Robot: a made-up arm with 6 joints.
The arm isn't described. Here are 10 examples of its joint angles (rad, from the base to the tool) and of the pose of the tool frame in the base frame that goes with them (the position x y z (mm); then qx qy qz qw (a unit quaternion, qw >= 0)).
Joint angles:
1: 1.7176 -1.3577 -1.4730 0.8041 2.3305 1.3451
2: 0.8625 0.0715 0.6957 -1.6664 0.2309 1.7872
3: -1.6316 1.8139 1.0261 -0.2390 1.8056 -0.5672
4: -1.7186 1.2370 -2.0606 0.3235 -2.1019 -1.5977
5: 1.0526 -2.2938 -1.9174 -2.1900 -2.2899 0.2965
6: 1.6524 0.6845 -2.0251 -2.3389 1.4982 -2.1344
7: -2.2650 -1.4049 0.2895 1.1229 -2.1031 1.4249
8: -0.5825 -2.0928 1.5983 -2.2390 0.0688 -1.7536
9: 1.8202 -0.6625 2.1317 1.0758 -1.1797 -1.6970
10: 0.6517 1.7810 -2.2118 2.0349 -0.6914 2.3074
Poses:
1: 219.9 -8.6 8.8 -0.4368 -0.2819 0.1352 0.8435
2: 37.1 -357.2 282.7 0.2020 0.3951 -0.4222 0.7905
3: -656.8 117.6 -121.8 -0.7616 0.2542 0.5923 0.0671
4: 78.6 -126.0 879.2 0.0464 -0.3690 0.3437 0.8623
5: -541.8 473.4 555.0 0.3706 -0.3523 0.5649 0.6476
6: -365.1 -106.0 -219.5 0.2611 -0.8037 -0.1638 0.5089
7: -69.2 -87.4 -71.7 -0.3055 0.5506 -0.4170 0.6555
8: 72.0 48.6 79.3 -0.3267 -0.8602 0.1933 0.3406
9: -25.7 231.4 -238.8 0.5279 0.7038 0.3084 0.3616
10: -161.1 432.5 -232.0 0.8188 0.4710 -0.1159 0.3071
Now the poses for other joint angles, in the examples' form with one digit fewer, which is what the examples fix.
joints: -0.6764 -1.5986 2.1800 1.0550 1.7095 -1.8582
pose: 867 -34 65 0.630 0.158 0.532 0.543
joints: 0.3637 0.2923 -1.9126 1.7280 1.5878 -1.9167
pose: -139 -213 -356 0.050 0.988 -0.013 0.145
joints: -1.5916 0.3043 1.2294 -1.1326 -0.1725 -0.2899
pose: -29 478 55 -0.787 -0.162 0.559 0.204
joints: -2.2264 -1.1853 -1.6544 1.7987 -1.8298 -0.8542
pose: 89 615 328 0.298 0.738 0.587 0.145
